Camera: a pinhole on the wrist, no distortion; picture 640 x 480 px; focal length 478.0 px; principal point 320.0 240.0 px. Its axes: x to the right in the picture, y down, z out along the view. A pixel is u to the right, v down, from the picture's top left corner.
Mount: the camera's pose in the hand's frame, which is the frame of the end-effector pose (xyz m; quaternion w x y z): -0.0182 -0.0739 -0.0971 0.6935 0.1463 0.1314 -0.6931
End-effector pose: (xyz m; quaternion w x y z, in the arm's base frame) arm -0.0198 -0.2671 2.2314 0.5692 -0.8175 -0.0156 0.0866
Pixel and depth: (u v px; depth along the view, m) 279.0 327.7 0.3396
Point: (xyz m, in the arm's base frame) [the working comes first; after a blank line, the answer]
In the camera's frame: -0.0291 0.0623 0.3396

-0.0068 0.0123 2.3159
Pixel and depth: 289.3 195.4 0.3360
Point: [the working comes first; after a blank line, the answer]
In the camera's frame: -0.0216 -0.0314 0.3360

-0.0972 -0.0050 2.3351
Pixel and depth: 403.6 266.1 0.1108
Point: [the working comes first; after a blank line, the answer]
In the camera's frame: 0.0194 0.0060 0.1108

-0.0237 -0.2237 2.3594
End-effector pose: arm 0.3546 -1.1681 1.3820 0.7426 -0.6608 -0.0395 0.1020
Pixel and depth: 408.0 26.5 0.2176
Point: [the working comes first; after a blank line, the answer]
In the camera's frame: 0.0401 -0.0972 0.2176

0.2404 -1.1291 1.5940
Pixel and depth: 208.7 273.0 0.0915
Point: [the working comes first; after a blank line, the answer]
In the camera's frame: -0.0213 0.0063 0.0915

0.3508 -1.1846 1.4711
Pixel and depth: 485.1 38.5 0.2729
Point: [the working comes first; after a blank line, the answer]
In the camera's frame: 0.0943 -0.1150 0.2729

0.2235 -1.1115 1.6696
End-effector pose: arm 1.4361 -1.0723 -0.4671 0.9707 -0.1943 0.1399 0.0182
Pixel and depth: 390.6 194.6 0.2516
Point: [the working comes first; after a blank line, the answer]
In the camera's frame: 0.0372 -0.0239 0.2516

1.4411 -1.2148 -0.2712
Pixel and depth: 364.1 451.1 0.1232
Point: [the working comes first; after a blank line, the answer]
In the camera's frame: 0.0114 0.0544 0.1232

1.4838 -1.1898 -0.4156
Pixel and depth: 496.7 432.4 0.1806
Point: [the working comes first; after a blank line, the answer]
In the camera's frame: 0.0668 0.0727 0.1806

1.5156 -1.2456 -0.3648
